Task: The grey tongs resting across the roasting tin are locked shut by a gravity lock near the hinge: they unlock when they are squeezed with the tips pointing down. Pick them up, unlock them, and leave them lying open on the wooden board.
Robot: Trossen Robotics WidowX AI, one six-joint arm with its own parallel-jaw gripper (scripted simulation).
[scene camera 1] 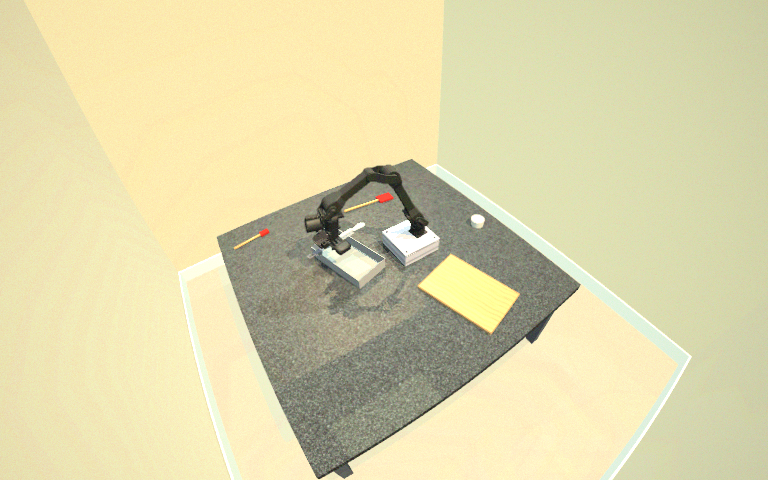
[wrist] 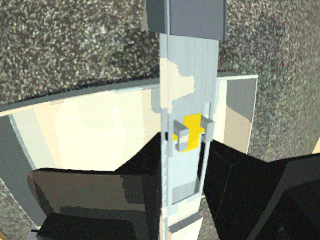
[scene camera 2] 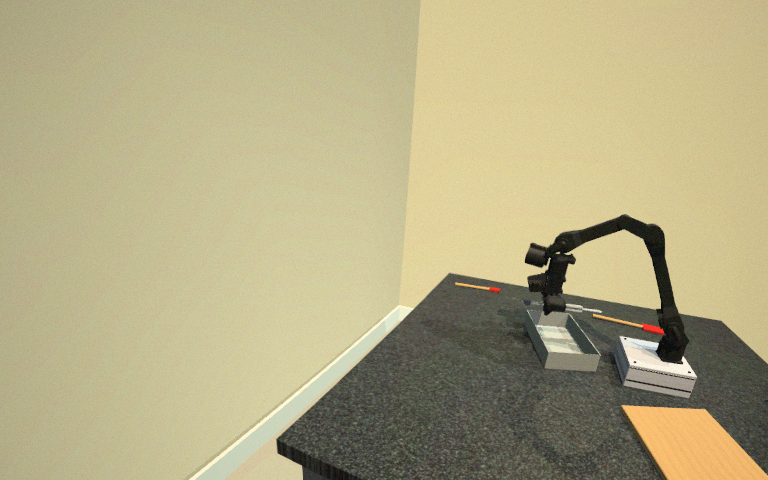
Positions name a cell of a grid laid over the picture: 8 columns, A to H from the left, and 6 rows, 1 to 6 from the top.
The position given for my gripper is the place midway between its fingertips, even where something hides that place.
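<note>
Grey roasting tin (scene camera 2: F5) (scene camera 1: D4) (wrist: C4). Wooden board (scene camera 1: F4). My gripper (scene camera 2: F4) (wrist: E4).
</note>
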